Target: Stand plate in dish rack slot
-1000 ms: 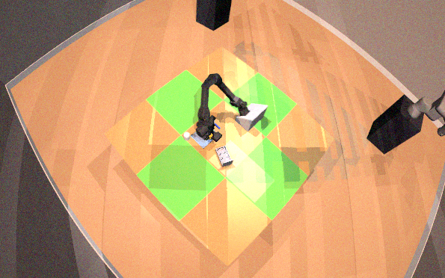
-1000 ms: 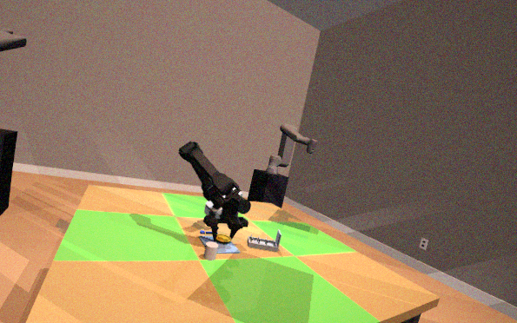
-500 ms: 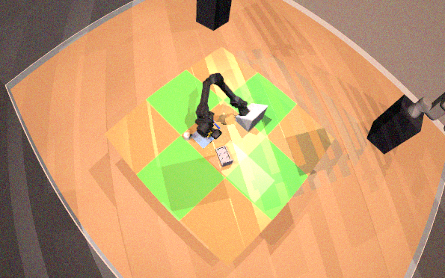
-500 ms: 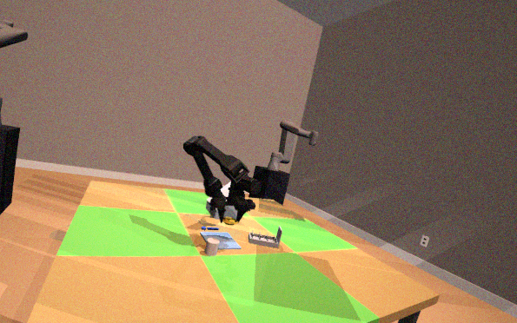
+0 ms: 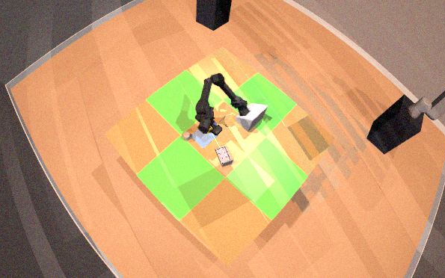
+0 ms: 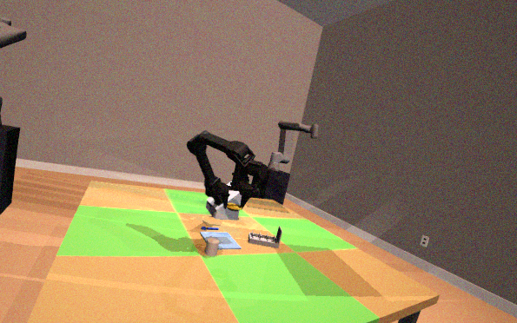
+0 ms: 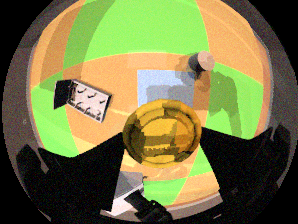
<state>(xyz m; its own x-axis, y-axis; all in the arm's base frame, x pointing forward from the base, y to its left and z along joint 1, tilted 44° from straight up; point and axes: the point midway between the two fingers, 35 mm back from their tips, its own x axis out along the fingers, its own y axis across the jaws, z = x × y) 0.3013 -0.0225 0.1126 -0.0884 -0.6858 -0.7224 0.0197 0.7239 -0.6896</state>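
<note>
Now: gripper tip 30 mm short of the dish rack, 170 mm to the right of it and 120 mm above it. Also, from my gripper tip: pale cup: 90 mm ahead, 110 mm to the right, 120 mm below; then light blue mat: 30 mm to the right, 140 mm below; then yellow plate: 10 mm above.
</note>
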